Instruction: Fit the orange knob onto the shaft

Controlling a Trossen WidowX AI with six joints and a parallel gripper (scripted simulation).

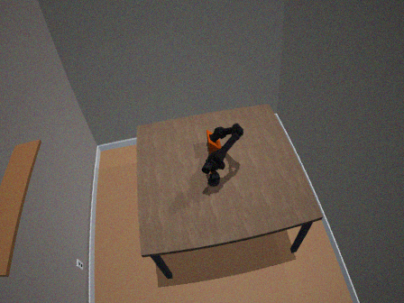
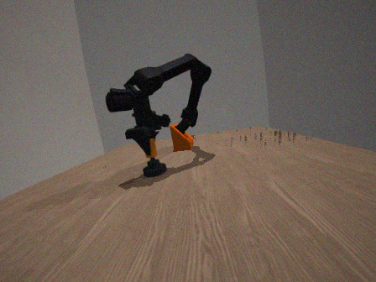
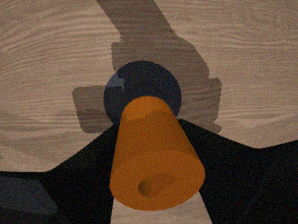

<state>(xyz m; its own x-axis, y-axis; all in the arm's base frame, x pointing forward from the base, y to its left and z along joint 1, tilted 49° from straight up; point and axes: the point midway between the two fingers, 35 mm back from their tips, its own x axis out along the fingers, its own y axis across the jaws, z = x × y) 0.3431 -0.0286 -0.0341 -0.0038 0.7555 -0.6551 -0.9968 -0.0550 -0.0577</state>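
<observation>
Now: the orange knob 2 cm above my gripper tip. From my gripper tip the other things lie so: dark round pedestal: 4 cm below.
</observation>
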